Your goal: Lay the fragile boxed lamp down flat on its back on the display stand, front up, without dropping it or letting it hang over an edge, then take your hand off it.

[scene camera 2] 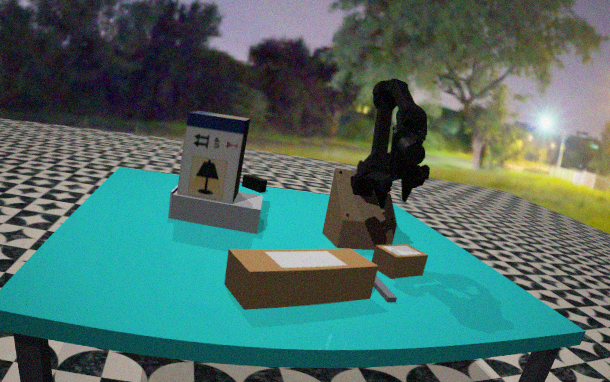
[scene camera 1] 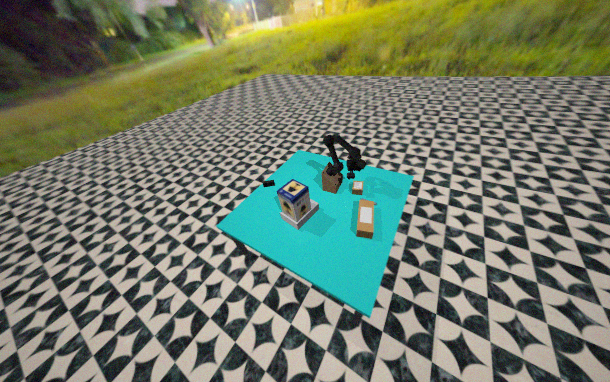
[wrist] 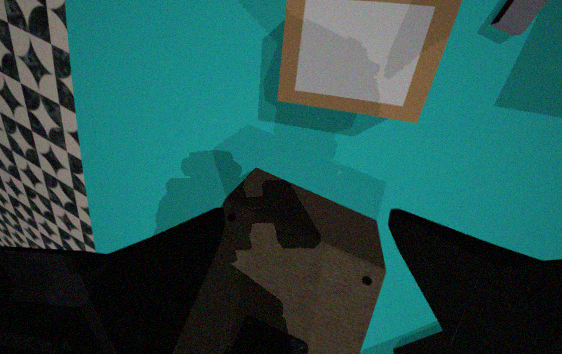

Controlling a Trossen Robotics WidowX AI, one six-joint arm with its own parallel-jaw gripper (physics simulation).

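Pixels of known places: gripper, fingertip midpoint: (scene camera 2: 393,204) (wrist: 305,216); arm's base, origin of the base link: (scene camera 2: 361,186) (scene camera 1: 329,172).
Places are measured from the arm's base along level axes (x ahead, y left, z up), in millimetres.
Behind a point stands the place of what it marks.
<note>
The boxed lamp (scene camera 1: 294,202) @(y -47, x 528, z 108 mm) (scene camera 2: 215,155) @(y -26, x 448, z 32 mm) is a tall white box with a blue top band and lamp pictures. It stands upright on the low grey display stand (scene camera 1: 303,220) @(y -24, x 494, z -124 mm) (scene camera 2: 215,215) @(y -7, x 426, z -137 mm). A side with a lamp picture and arrow marks faces scene camera 2. My gripper (scene camera 1: 351,175) @(y 168, x -27, z -9 mm) (scene camera 2: 395,201) @(y 168, x -27, z -9 mm) (wrist: 305,216) @(y 168, x -27, z -9 mm) is open and empty, apart from the lamp box. It points down, high above the table beside the brown wooden block under the arm. The box and stand do not show in the wrist view.
The brown block (scene camera 1: 331,181) @(y 43, x 67, z -45 mm) (scene camera 2: 342,222) @(y 89, x 79, z -93 mm) (wrist: 330,290) @(y 61, x 33, z -58 mm) stands under the arm. A small carton (scene camera 1: 357,188) @(y 261, x 3, z -114 mm) (scene camera 2: 400,264) @(y 306, x -8, z -132 mm) (wrist: 355,55) @(y 253, x -36, z -111 mm), a long carton (scene camera 1: 365,220) @(y 414, x 339, z -90 mm) (scene camera 2: 305,285) @(y 463, x 299, z -124 mm) and a grey bar (scene camera 2: 385,289) @(y 401, x 78, z -159 mm) (wrist: 522,15) @(y 326, x 75, z -159 mm) lie nearby. A black block (scene camera 1: 269,183) @(y -558, x 211, z -133 mm) (scene camera 2: 254,183) @(y -554, x 207, z -142 mm) is beyond the stand.
</note>
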